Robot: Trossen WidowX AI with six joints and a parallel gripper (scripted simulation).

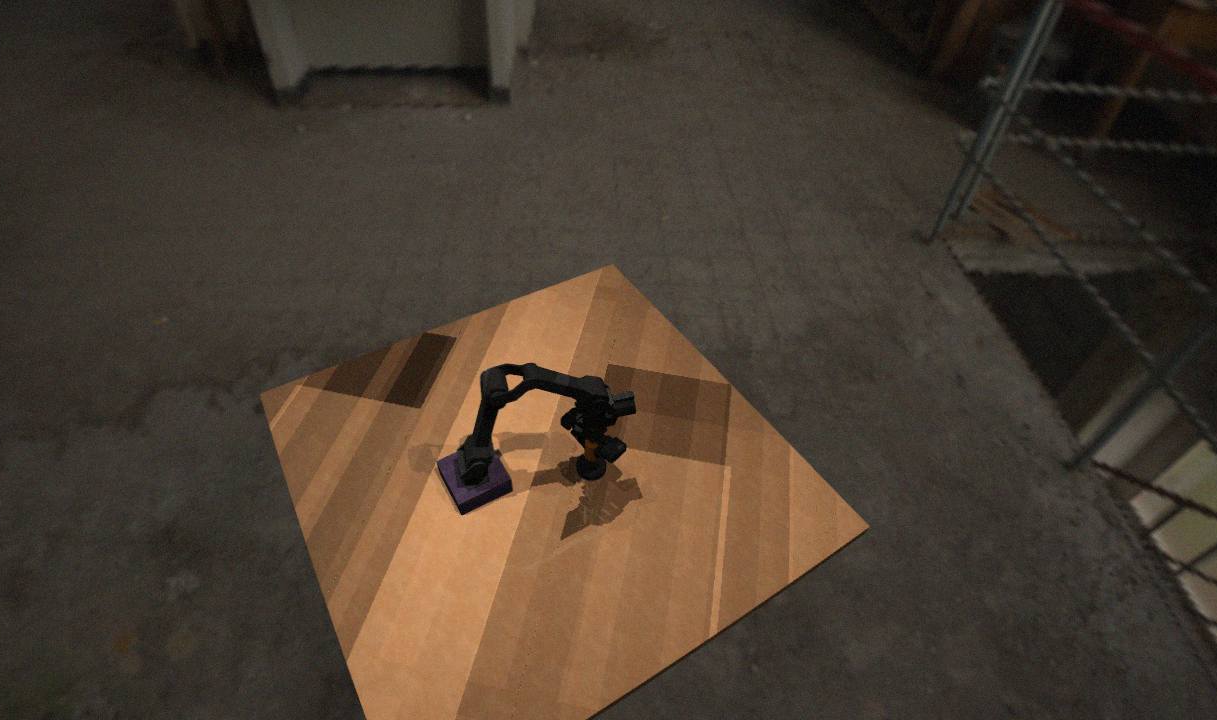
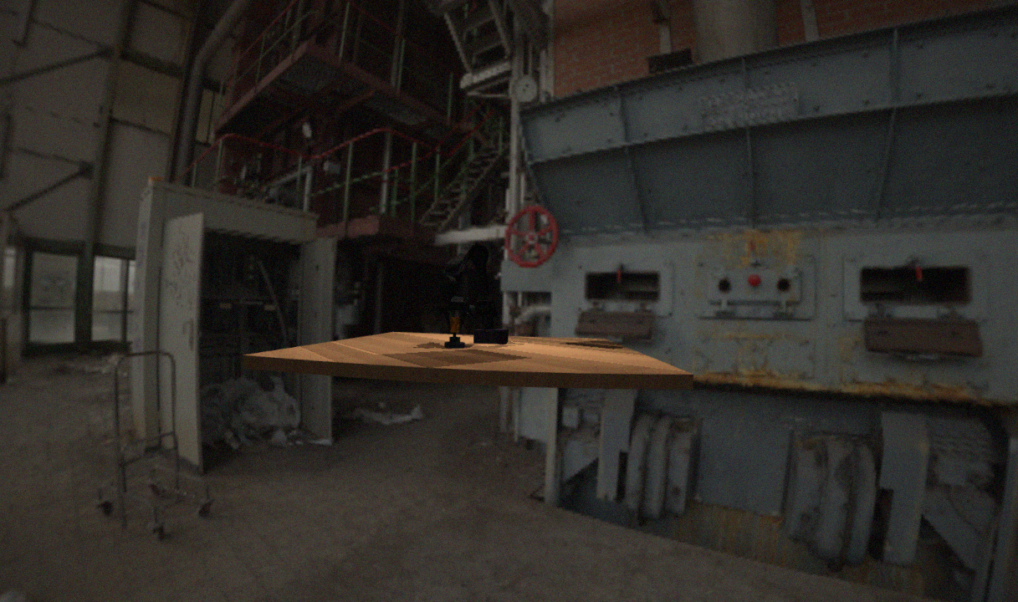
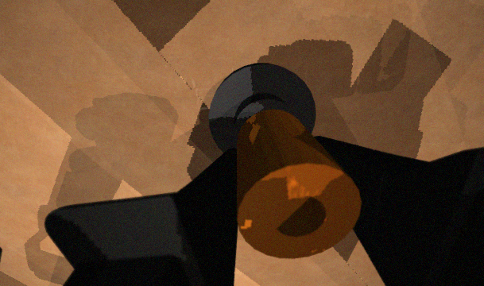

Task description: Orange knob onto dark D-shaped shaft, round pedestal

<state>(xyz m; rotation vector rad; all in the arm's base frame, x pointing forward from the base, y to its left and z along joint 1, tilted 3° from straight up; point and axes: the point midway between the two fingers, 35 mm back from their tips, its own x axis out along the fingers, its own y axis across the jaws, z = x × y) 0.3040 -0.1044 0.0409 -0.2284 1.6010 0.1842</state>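
The orange knob is 2 cm above my gripper tip. The rest, counted from my gripper tip: dark pedestal (4 cm below).
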